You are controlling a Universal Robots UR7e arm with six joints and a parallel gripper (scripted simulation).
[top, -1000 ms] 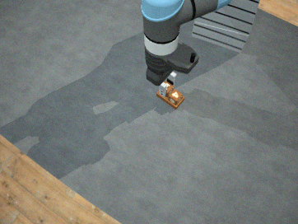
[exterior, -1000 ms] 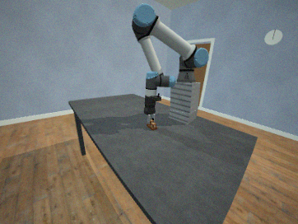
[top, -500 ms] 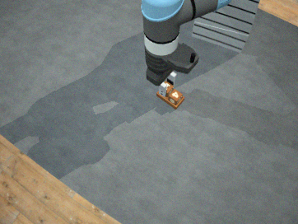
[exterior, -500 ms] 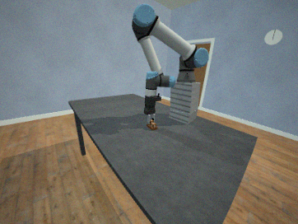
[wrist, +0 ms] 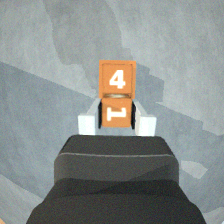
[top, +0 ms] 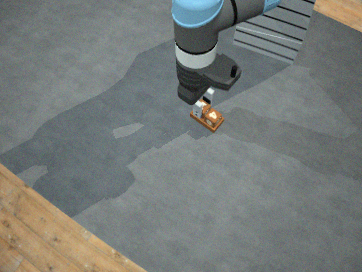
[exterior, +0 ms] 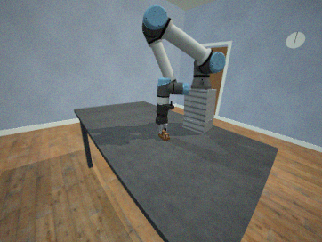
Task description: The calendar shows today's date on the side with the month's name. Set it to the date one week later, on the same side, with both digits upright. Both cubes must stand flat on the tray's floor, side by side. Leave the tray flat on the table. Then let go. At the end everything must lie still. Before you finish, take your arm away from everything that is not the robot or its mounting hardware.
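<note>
The tray lies 3 cm below my hand and 2 cm to the left of it. Also, from my hand: cube (1 cm below).
</note>
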